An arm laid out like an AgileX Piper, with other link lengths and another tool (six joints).
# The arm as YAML. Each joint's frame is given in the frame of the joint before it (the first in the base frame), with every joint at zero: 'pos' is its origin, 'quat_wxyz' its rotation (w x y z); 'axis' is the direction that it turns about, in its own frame. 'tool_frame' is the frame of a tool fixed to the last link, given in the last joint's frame.
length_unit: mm
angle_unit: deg
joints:
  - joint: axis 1
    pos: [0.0, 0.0, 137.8]
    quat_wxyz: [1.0, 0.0, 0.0, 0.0]
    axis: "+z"
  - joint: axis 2
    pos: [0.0, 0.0, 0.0]
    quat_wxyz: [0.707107, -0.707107, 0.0, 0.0]
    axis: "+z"
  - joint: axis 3
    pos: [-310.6, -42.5, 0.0]
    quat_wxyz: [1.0, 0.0, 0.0, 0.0]
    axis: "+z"
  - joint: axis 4
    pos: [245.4, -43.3, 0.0]
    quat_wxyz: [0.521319, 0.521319, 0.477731, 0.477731]
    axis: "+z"
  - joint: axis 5
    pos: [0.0, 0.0, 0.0]
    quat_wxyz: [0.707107, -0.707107, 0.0, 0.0]
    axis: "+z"
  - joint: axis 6
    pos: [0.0, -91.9, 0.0]
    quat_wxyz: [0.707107, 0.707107, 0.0, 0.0]
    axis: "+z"
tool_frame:
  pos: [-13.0, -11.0, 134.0]
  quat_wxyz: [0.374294, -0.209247, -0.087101, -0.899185]
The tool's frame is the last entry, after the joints.
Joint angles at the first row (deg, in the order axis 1, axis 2, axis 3, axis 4, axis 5, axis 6):
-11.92 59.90 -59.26 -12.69 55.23 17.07
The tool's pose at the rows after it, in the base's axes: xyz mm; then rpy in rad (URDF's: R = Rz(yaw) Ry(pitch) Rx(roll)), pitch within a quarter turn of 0, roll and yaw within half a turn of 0:
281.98 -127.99 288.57 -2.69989 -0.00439 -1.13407
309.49 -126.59 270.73 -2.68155 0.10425 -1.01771
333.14 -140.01 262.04 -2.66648 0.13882 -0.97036
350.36 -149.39 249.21 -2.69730 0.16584 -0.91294
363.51 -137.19 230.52 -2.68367 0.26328 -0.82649
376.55 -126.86 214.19 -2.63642 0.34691 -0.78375
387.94 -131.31 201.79 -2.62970 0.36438 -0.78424
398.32 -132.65 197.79 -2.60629 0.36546 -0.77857
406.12 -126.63 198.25 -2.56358 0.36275 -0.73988
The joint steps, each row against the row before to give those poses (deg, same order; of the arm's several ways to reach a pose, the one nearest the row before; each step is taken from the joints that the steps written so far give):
-8.77 7.31 -3.31 10.14 -0.78 -11.24
-5.60 6.98 -3.40 12.93 1.54 -14.91
-3.12 6.03 -3.80 5.22 0.43 -7.10
-0.81 5.40 -3.70 1.11 1.58 -4.70
0.00 5.06 -2.83 4.15 4.28 -4.53
0.00 4.24 -1.62 4.24 2.07 -1.83
0.00 3.02 -1.14 0.83 -0.91 -0.45
0.00 1.74 -0.94 1.54 -0.87 -0.69
0.00 0.76 -0.17 2.94 -0.21 -2.53

